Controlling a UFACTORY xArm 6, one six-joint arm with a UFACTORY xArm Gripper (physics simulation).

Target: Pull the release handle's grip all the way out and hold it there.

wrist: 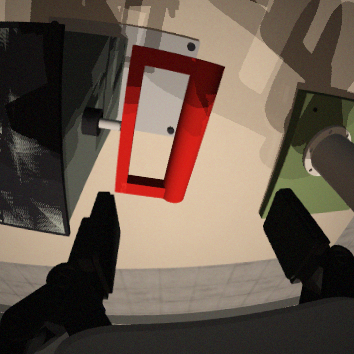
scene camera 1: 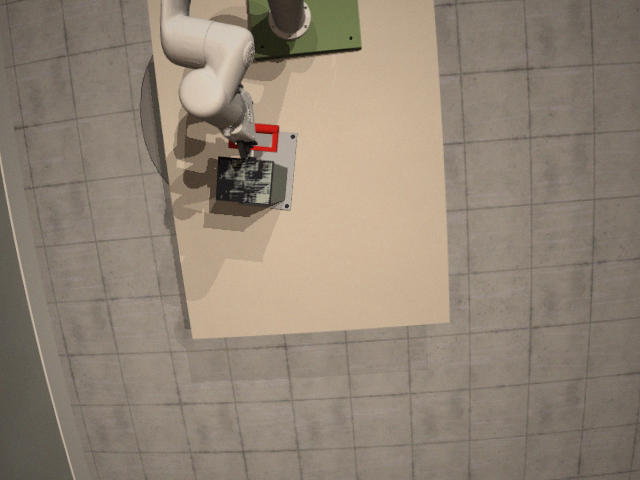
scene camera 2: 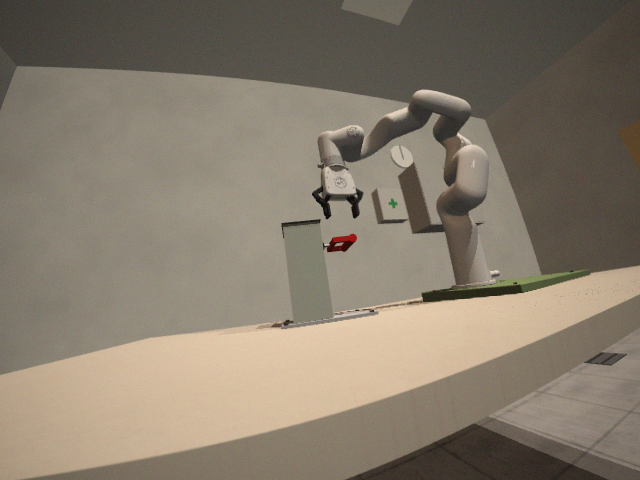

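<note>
The release handle's red rectangular grip [scene camera 1: 267,128] [scene camera 2: 352,239] [wrist: 186,150] stands out from the side of a tall grey-green box [scene camera 1: 279,186] [scene camera 2: 307,273] [wrist: 30,125], on a short pale shaft [scene camera 2: 326,245] [wrist: 109,124]. The grip's thick round bar is on the side away from the box. My gripper [scene camera 1: 244,155] [scene camera 2: 341,214] [wrist: 196,210] is wide open and empty, pointing down. It hangs above the grip and does not touch it. In the scene camera 1 view the wrist hides part of the grip.
The box stands on a grey base plate [scene camera 1: 290,175] [scene camera 2: 356,315] [wrist: 162,100] on the beige table [scene camera 1: 361,206] [scene camera 2: 310,377], near the table's left edge in the scene camera 1 view. The box top is just below fingertip height. The arm's base stands on a green plate [scene camera 1: 336,25] [scene camera 2: 547,281] [wrist: 290,170].
</note>
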